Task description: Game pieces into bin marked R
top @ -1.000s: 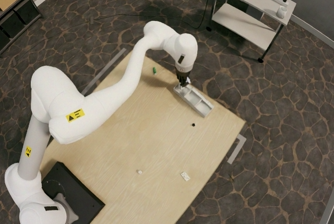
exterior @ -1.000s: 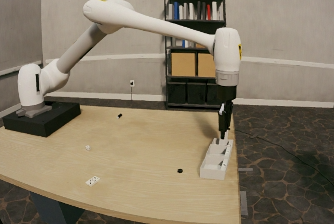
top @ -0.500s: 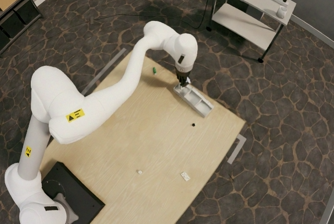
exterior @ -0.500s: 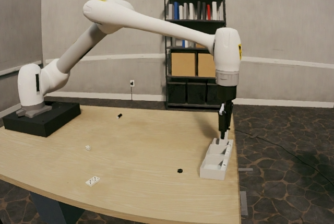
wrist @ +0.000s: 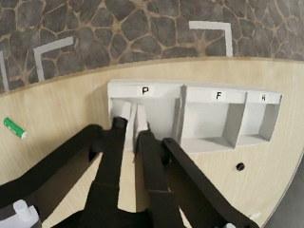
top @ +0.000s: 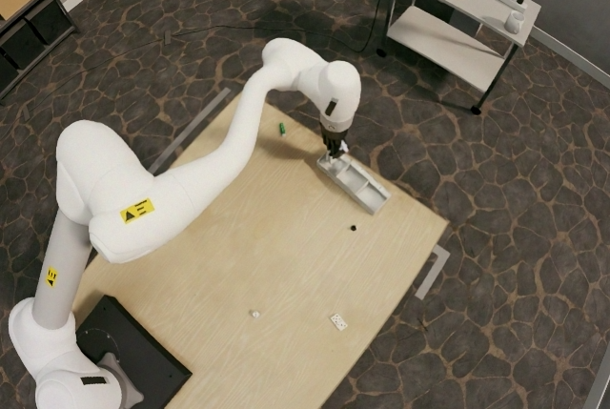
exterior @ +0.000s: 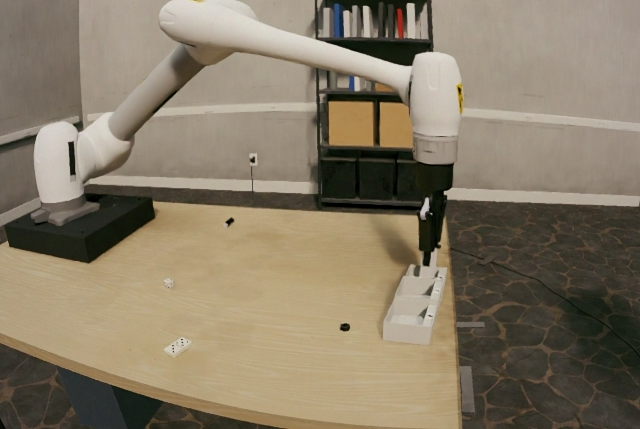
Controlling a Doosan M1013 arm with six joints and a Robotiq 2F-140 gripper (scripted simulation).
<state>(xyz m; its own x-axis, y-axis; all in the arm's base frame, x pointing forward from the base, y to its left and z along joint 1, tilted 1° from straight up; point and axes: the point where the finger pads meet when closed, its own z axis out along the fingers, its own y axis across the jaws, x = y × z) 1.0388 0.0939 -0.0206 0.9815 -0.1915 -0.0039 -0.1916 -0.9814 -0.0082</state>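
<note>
Right now my hand is 350 mm past the white domino, 390 mm to the left of it and 50 mm above it. The rest, counted from my hand: small black ring: 110 mm behind, 210 mm to the right, 50 mm below; then green battery: 30 mm behind, 200 mm to the left, 40 mm below; then bin: 100 mm to the right, 30 mm below.
</note>
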